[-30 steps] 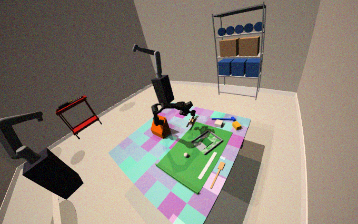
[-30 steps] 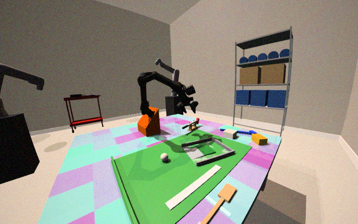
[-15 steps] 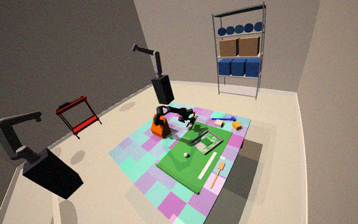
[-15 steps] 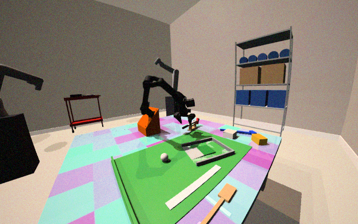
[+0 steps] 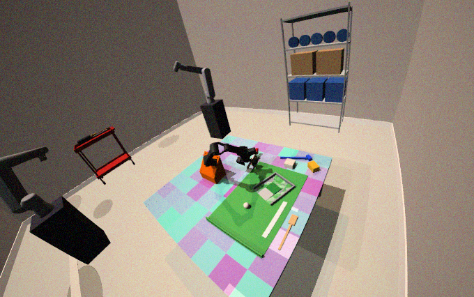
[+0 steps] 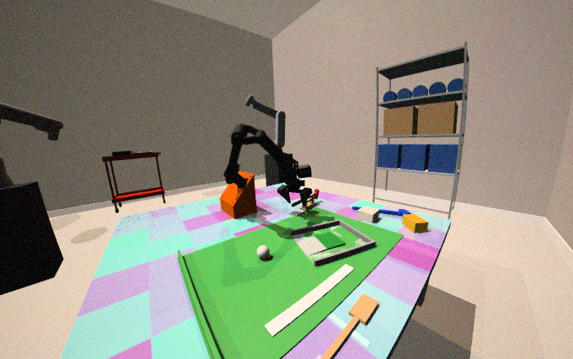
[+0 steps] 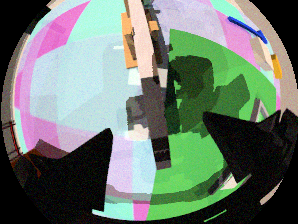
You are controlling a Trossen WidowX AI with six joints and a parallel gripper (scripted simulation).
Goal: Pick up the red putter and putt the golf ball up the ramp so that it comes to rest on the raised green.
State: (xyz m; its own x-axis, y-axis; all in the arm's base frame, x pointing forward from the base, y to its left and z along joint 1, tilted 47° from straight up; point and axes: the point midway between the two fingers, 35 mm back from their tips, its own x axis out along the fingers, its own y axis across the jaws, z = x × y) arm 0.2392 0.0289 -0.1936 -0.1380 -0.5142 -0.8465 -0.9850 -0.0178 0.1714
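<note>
Right now the red putter is 110 mm to the left of my gripper tip and 20 mm behind it. Round my gripper tip: green mat: 250 mm to the right, 220 mm ahead, 50 mm below; grey frame: 280 mm ahead, 120 mm to the right, 50 mm below; wooden stand: 130 mm to the left, 20 mm below, 20 mm behind.
</note>
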